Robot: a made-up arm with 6 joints. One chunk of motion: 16 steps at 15 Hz.
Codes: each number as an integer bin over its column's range. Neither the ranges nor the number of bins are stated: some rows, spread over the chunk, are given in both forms.
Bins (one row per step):
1: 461 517 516 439 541 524
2: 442 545 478 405 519 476
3: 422 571 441 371 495 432
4: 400 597 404 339 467 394
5: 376 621 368 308 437 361
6: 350 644 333 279 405 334
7: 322 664 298 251 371 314
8: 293 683 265 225 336 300
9: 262 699 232 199 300 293
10: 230 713 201 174 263 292
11: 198 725 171 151 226 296
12: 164 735 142 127 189 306
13: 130 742 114 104 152 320
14: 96 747 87 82 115 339
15: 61 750 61 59 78 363
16: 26 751 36 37 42 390
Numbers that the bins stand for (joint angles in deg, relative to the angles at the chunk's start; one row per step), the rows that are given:
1: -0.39 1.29 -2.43 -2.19 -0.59 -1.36
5: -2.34 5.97 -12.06 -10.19 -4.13 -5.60
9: -4.97 9.49 -20.90 -16.85 -8.79 -7.37
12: -7.22 11.11 -26.76 -21.25 -12.57 -7.04
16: -10.40 11.83 -33.66 -26.74 -17.57 -4.85
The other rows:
2: -0.82 2.55 -4.90 -4.27 -1.34 -2.61
3: -1.28 3.72 -7.31 -6.35 -2.15 -3.76
4: -1.79 4.89 -9.71 -8.30 -3.11 -4.75
6: -2.94 7.01 -14.33 -11.96 -5.22 -6.31
7: -3.59 7.91 -16.61 -13.67 -6.37 -6.83
8: -4.25 8.77 -18.76 -15.26 -7.56 -7.19
10: -5.70 10.12 -22.92 -18.38 -10.05 -7.40
11: -6.44 10.66 -24.87 -19.78 -11.31 -7.30
13: -8.01 11.42 -28.58 -22.65 -13.83 -6.67
14: -8.79 11.65 -30.34 -23.99 -15.09 -6.18
15: -9.60 11.78 -32.03 -25.40 -16.35 -5.55

